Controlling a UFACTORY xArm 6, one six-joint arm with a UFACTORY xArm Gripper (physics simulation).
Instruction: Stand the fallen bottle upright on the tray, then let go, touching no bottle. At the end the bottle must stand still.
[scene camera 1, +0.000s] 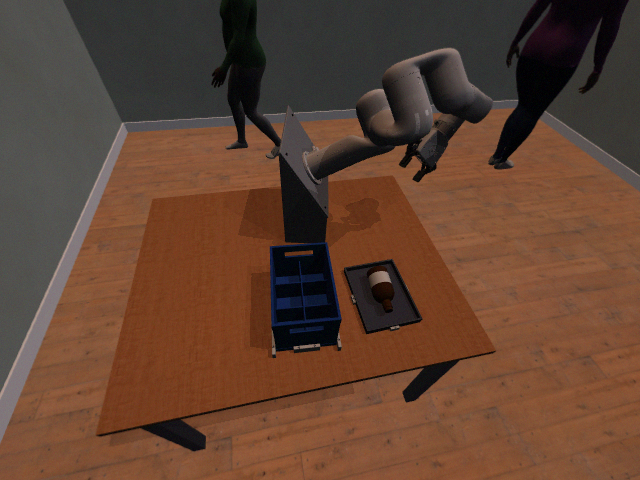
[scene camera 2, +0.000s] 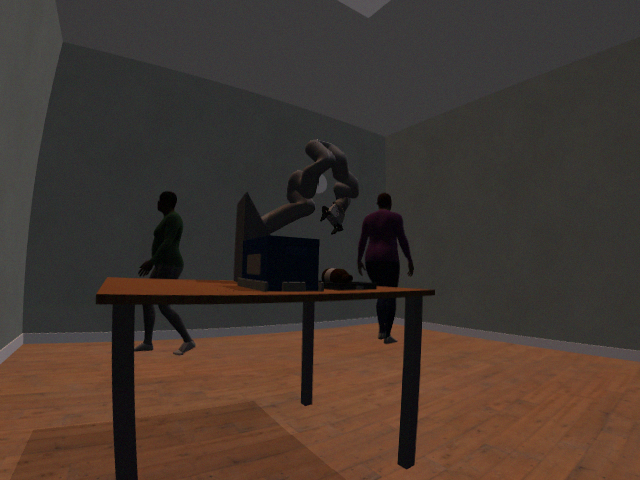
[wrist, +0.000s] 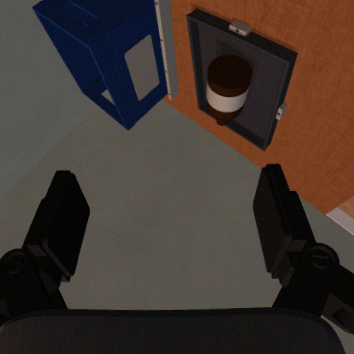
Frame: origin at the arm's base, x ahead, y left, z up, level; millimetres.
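Where they show: gripper, between the fingertips: (scene camera 1: 408, 173) (scene camera 2: 327, 226) (wrist: 168, 187); arm's base, origin of its link: (scene camera 1: 311, 168) (scene camera 2: 259, 228).
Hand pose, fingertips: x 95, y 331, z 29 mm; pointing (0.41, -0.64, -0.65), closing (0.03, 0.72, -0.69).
Observation:
Each offset is from my fingertips to the top centre of the thing. Level surfaces: height alone.
A brown bottle @[306 mm ahead, 127 mm right, 214 mm down] (scene camera 1: 381, 285) (scene camera 2: 337, 275) (wrist: 228, 92) with a white label lies on its side on the dark tray @[300 mm ahead, 127 mm right, 268 mm down] (scene camera 1: 356, 310) (scene camera 2: 364, 285) (wrist: 243, 40). In scene camera 1 its neck points to the front edge of the tray. In the wrist view its base faces the camera and its neck is mostly hidden behind its body. My gripper (scene camera 1: 412, 169) (scene camera 2: 328, 222) (wrist: 168, 187) is open with nothing between the fingers. It hangs high above the table, behind the tray and well apart from the bottle, with its fingers slanting down.
A blue crate @[320 mm ahead, 402 mm right, 118 mm down] (scene camera 1: 305, 322) (scene camera 2: 289, 260) (wrist: 107, 65) with dividers stands left of the tray, with pale brackets at its base. The arm's grey mount (scene camera 1: 303, 206) (scene camera 2: 241, 237) stands on the table @[293 mm down] (scene camera 1: 196, 310) (scene camera 2: 170, 289) behind the crate. Two people stand on the floor beyond the table.

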